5 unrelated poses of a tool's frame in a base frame.
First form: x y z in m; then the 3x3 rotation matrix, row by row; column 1 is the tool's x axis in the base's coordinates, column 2 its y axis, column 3 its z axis. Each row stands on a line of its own.
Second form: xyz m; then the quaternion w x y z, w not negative. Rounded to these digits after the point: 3 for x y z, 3 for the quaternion.
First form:
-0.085 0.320 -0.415
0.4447 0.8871 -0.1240
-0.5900 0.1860 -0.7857
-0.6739 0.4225 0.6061
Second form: -0.085 0.320 -0.415 0.748 0.404 0.184 -0.494
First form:
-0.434 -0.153 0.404
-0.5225 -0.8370 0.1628
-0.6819 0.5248 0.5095
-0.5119 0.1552 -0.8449
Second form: -0.434 -0.153 0.404 0.198 -0.447 0.850 0.195
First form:
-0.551 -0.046 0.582
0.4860 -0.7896 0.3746
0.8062 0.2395 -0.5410
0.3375 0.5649 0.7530
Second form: -0.551 -0.046 0.582 0.787 0.351 0.012 0.507
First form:
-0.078 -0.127 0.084
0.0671 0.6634 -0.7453
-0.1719 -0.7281 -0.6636
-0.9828 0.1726 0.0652
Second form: -0.078 -0.127 0.084 0.318 0.658 0.187 -0.657
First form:
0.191 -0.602 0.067
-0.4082 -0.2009 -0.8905
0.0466 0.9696 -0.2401
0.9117 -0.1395 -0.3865
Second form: 0.191 -0.602 0.067 0.542 0.046 -0.831 0.114
